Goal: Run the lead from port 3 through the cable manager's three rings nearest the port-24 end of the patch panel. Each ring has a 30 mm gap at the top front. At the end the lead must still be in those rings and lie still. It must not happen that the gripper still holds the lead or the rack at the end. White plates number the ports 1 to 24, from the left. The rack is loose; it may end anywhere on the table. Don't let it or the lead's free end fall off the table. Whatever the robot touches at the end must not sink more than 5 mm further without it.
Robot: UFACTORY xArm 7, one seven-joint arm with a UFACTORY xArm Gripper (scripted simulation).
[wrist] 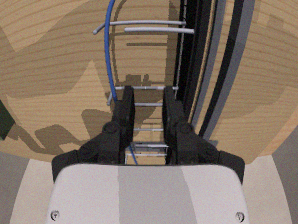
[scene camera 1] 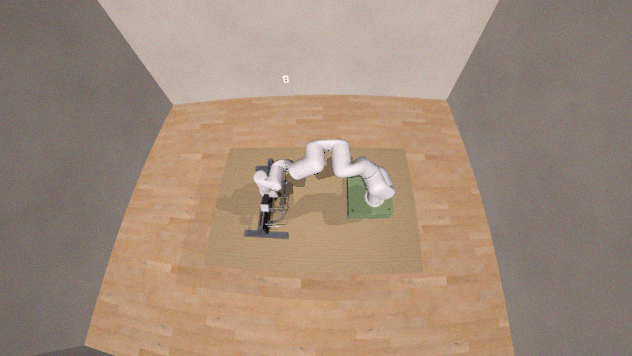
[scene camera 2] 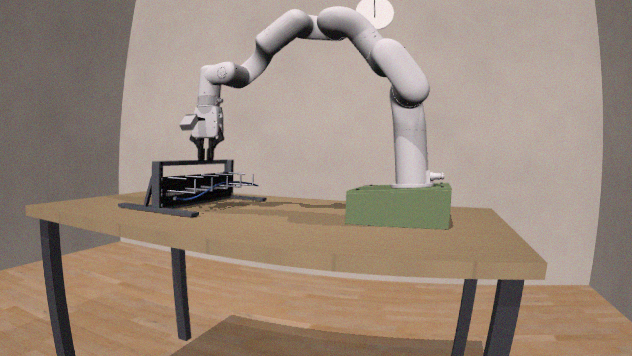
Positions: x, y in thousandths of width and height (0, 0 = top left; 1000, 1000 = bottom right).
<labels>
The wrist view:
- gripper: 498, 440
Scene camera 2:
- gripper: 325, 454
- rack: 259, 532
</labels>
